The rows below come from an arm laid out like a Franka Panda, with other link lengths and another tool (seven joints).
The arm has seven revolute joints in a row. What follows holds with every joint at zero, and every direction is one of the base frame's.
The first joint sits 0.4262 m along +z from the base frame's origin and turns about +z.
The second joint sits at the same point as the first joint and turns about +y.
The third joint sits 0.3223 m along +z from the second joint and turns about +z.
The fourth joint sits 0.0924 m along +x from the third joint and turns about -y.
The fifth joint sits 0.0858 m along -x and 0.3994 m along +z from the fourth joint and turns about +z.
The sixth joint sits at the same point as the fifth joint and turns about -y.
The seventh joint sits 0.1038 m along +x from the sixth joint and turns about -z.
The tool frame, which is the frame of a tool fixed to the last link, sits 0.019 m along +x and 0.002 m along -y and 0.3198 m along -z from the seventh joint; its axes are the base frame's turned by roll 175.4, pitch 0 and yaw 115 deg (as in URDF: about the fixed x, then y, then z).
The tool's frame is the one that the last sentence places.
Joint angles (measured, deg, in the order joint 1, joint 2, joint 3, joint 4, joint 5, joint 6, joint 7), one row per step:
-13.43, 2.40, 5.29, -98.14, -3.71, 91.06, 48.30
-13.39, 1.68, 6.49, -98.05, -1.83, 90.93, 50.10
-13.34, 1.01, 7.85, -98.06, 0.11, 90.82, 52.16
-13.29, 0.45, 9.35, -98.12, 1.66, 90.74, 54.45
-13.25, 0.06, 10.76, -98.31, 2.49, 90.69, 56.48
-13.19, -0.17, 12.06, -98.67, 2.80, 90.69, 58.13
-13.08, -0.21, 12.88, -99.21, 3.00, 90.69, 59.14
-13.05, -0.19, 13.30, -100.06, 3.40, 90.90, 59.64
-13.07, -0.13, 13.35, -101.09, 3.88, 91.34, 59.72
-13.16, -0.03, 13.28, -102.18, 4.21, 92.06, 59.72
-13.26, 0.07, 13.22, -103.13, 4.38, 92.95, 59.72
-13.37, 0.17, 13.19, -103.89, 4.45, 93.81, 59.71
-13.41, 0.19, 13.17, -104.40, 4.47, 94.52, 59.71
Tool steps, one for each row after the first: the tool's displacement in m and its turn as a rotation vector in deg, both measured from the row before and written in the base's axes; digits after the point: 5 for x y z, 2 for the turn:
0.00269, 0.02230, 0.00697, 1.42, -0.95, -0.87
0.00171, 0.02446, 0.00593, 1.49, -0.74, -0.95
0.00066, 0.02374, 0.00477, 1.11, -0.47, -0.95
-0.00082, 0.01882, 0.00219, 0.48, -0.10, -0.68
-0.00195, 0.01504, -0.00071, 0.04, 0.21, -0.32
-0.00309, 0.01018, -0.00405, 0.05, 0.55, -0.10
-0.00360, 0.00654, -0.00692, 0.32, 0.69, -0.12
-0.00326, 0.00287, -0.00849, 0.46, 0.66, -0.16
-0.00209, 0.00016, -0.00904, 0.33, 0.47, -0.28
-0.00043, -0.00075, -0.00775, 0.17, 0.16, -0.26
0.00041, -0.00111, -0.00626, 0.08, 0.00, -0.21
0.00102, -0.00060, -0.00364, 0.01, -0.18, -0.12

